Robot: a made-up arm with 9 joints. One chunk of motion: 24 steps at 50 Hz.
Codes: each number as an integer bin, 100 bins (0 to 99) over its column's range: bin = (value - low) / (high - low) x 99, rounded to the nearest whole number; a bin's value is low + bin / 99 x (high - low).
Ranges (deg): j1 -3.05..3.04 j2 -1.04..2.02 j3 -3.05..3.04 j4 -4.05..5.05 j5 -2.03..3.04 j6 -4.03..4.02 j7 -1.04..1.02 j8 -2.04..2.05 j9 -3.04..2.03
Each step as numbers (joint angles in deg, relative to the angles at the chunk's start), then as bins.
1 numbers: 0.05 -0.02 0.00 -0.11 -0.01 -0.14 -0.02 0.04 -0.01
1 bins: 50 33 50 43 39 48 49 50 59
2 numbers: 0.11 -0.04 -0.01 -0.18 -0.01 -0.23 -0.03 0.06 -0.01
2 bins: 51 32 49 42 39 47 49 51 59
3 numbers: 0.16 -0.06 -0.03 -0.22 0.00 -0.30 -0.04 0.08 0.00
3 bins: 52 32 49 42 40 46 48 51 59
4 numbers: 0.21 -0.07 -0.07 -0.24 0.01 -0.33 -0.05 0.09 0.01
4 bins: 53 31 48 41 40 46 48 52 60
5 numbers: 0.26 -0.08 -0.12 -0.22 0.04 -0.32 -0.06 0.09 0.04
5 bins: 54 31 48 42 40 46 47 52 60
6 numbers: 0.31 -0.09 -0.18 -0.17 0.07 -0.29 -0.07 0.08 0.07
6 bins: 55 31 47 42 41 46 47 51 61
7 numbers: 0.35 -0.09 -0.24 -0.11 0.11 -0.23 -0.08 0.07 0.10
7 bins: 55 31 46 43 42 47 46 51 61
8 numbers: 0.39 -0.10 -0.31 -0.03 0.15 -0.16 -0.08 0.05 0.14
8 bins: 56 30 45 44 43 48 46 51 62
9 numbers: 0.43 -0.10 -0.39 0.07 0.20 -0.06 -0.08 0.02 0.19
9 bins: 57 30 43 45 44 49 46 50 63
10 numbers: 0.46 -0.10 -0.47 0.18 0.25 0.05 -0.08 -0.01 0.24
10 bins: 57 30 42 46 45 50 46 49 64
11 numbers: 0.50 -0.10 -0.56 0.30 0.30 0.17 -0.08 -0.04 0.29
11 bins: 58 30 40 47 45 52 46 48 65
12 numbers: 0.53 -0.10 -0.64 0.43 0.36 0.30 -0.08 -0.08 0.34
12 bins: 58 30 39 49 47 53 46 47 66
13 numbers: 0.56 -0.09 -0.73 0.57 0.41 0.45 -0.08 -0.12 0.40
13 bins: 59 31 38 50 48 55 46 46 67
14 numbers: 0.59 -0.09 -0.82 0.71 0.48 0.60 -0.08 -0.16 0.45
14 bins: 59 31 36 52 49 57 46 46 68
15 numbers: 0.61 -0.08 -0.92 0.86 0.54 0.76 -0.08 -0.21 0.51
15 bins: 59 31 35 53 50 59 46 44 69
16 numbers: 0.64 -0.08 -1.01 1.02 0.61 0.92 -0.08 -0.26 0.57
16 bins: 60 31 33 55 52 61 46 43 70
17 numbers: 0.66 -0.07 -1.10 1.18 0.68 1.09 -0.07 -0.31 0.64
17 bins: 60 31 32 57 53 63 47 42 72
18 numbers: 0.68 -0.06 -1.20 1.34 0.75 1.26 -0.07 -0.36 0.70
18 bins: 61 32 30 59 54 65 47 41 73
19 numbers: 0.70 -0.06 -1.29 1.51 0.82 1.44 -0.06 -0.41 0.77
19 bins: 61 32 29 60 56 67 47 39 74
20 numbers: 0.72 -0.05 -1.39 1.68 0.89 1.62 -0.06 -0.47 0.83
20 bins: 61 32 27 62 57 69 47 38 76
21 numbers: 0.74 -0.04 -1.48 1.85 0.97 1.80 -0.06 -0.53 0.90
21 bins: 62 32 26 64 59 72 47 37 77
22 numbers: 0.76 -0.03 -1.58 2.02 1.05 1.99 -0.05 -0.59 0.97
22 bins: 62 33 24 66 60 74 48 35 78
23 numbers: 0.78 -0.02 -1.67 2.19 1.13 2.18 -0.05 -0.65 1.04
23 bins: 62 33 22 68 62 76 48 34 80
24 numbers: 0.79 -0.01 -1.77 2.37 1.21 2.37 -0.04 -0.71 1.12
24 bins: 62 33 21 70 63 79 48 32 81
